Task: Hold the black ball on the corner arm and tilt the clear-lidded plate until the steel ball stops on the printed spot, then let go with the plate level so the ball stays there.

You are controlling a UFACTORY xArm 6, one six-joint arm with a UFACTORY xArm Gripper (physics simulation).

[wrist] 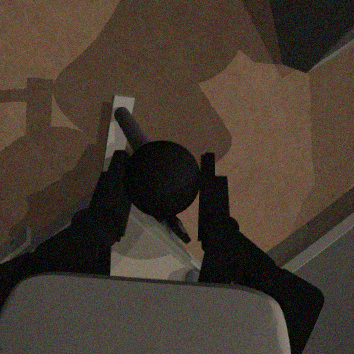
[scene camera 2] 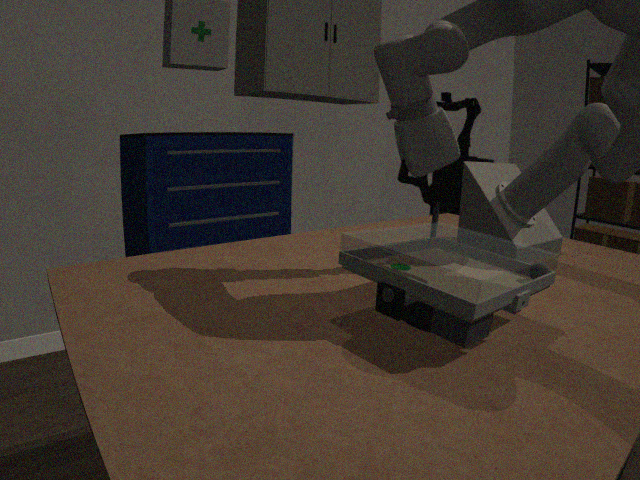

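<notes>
My gripper (scene camera 2: 431, 198) (wrist: 165, 168) is shut on the black ball (wrist: 162, 179), which sits between its dark fingers above a slanting rod; the ball is hard to make out in the scene view. The clear-lidded plate (scene camera 2: 413, 283) stands raised on dark blocks; its exact tilt is hard to judge. The green printed spot (scene camera 2: 400, 267) shows towards the plate's left side in the scene view. The steel ball (scene camera 2: 537, 270) (wrist: 191, 275) appears as a dim round shape near the plate's right corner, away from the spot. My hand hides part of the plate in the wrist view.
Dark support blocks (scene camera 2: 460, 328) stand under the plate on the wooden table (scene camera 2: 258, 403). A pale wedge-shaped body (scene camera 2: 488, 196) and a dark jointed device (scene camera 2: 467, 126) stand behind it. A blue drawer cabinet (scene camera 2: 222, 167) stands against the wall at the left.
</notes>
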